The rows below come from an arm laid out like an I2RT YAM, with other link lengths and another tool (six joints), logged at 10 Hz.
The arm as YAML. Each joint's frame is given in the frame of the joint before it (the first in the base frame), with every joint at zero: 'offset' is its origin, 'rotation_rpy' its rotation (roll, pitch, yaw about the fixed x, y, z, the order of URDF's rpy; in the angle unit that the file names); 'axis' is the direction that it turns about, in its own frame. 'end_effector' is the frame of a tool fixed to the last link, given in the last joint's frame.
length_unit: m
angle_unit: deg
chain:
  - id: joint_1
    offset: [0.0, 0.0, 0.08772]
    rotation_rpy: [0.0, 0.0, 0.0]
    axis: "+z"
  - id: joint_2
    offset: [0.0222, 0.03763, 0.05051]
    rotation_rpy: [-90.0, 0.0, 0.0]
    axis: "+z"
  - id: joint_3
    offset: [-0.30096, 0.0, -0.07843]
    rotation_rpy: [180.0, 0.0, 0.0]
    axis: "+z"
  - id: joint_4
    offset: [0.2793, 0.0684, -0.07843]
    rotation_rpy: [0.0, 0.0, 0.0]
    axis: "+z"
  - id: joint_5
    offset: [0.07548, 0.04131, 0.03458]
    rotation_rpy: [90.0, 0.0, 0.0]
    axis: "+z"
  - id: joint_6
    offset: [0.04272, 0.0, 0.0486]
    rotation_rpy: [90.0, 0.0, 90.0]
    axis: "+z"
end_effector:
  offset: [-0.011, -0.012, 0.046]
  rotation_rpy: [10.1, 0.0, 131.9]
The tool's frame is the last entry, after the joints.
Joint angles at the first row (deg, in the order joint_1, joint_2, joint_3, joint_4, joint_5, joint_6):
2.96 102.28 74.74 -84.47 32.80 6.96
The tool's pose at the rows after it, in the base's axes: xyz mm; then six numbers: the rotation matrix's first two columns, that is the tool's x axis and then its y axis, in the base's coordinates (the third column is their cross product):
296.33, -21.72, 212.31, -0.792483, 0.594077, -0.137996, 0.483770, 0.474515, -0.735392
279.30, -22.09, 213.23, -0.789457, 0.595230, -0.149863, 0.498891, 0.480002, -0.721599
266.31, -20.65, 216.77, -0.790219, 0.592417, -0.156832, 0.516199, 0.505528, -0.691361
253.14, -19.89, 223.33, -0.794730, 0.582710, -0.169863, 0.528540, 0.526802, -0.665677
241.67, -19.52, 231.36, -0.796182, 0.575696, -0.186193, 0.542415, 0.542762, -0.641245
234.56, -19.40, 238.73, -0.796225, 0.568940, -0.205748, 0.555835, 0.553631, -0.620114
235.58, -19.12, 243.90, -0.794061, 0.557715, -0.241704, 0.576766, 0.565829, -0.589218
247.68, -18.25, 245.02, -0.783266, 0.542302, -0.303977, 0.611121, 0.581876, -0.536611
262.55, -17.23, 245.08, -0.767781, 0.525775, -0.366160, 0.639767, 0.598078, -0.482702
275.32, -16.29, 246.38, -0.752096, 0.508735, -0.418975, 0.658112, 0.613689, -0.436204
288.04, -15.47, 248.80, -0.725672, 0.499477, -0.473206, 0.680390, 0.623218, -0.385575
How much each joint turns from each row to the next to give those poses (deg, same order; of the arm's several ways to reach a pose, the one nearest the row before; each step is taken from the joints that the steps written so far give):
0.00 -3.30 -4.98 2.12 -0.05 0.09
0.00 -3.87 -3.92 1.34 -0.35 -0.15
0.00 -3.87 -2.77 1.40 -1.33 -1.21
0.05 -4.09 -2.23 0.61 -0.70 -1.31
0.00 -3.76 -1.44 0.00 -0.55 -0.98
0.00 -2.77 -0.64 0.00 -0.24 -0.77
0.00 -1.73 -0.11 1.72 -0.02 -1.05
0.00 -0.57 -0.04 4.94 0.02 -1.42
0.00 0.03 -0.07 5.58 0.03 -1.50
0.00 0.00 -0.04 4.83 0.00 -1.53
0.00 0.04 0.00 4.74 0.00 -0.90

